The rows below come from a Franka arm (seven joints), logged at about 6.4 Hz.
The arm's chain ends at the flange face. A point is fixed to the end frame.
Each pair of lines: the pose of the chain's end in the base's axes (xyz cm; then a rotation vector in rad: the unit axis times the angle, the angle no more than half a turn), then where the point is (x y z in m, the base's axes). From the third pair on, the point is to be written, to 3 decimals.
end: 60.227 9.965 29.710 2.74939 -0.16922 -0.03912
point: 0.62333 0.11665 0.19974
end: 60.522 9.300 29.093 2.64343 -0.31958 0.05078
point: 0.63507 0.09786 0.19451
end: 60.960 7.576 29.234 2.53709 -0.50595 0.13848
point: 0.648 0.068 0.199
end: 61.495 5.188 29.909 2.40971 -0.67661 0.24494
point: 0.661 0.031 0.212
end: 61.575 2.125 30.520 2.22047 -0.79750 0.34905
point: 0.666 -0.018 0.227
